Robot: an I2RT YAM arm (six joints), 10 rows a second.
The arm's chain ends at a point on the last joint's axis. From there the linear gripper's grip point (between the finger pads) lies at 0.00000 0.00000 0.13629 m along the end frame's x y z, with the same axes.
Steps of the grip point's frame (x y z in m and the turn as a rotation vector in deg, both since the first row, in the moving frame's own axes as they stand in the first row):
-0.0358, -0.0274, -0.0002, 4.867, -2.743, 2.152
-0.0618, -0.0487, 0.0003, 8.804, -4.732, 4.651
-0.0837, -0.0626, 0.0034, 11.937, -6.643, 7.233
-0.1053, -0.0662, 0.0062, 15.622, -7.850, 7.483
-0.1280, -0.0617, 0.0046, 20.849, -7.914, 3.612
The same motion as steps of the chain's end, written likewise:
-0.0295, -0.0157, 0.0004, 4.867, -2.743, 2.152
-0.0515, -0.0274, 0.0024, 8.804, -4.732, 4.651
-0.0699, -0.0336, 0.0073, 11.937, -6.643, 7.233
-0.0894, -0.0285, 0.0125, 15.622, -7.850, 7.483
-0.1112, -0.0128, 0.0148, 20.849, -7.914, 3.612

